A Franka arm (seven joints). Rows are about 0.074 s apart.
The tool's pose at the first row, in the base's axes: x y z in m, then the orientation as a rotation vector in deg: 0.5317 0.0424 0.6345 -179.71 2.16 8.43
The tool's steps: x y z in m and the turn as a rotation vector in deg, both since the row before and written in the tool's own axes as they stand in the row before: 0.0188 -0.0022 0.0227 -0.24 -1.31 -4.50; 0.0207 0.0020 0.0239 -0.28 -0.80 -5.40; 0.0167 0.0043 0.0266 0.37 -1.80 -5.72; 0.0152 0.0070 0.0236 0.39 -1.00 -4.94; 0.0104 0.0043 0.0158 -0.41 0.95 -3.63; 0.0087 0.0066 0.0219 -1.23 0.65 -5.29; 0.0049 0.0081 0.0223 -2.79 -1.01 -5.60; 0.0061 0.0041 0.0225 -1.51 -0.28 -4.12
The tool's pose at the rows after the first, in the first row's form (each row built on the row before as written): 0.5483 0.0442 0.6101 -179.56 -4.92 10.48; 0.5662 0.0433 0.5839 -179.04 -13.40 11.70; 0.5798 0.0413 0.5553 -177.35 -22.20 14.48; 0.5922 0.0381 0.5294 -175.45 -29.67 15.98; 0.6004 0.0373 0.5118 -174.48 -35.24 14.34; 0.6073 0.0344 0.4885 -173.38 -43.55 12.90; 0.6122 0.0291 0.4654 169.96 51.99 -13.22; 0.6165 0.0274 0.4422 166.79 57.84 -12.95
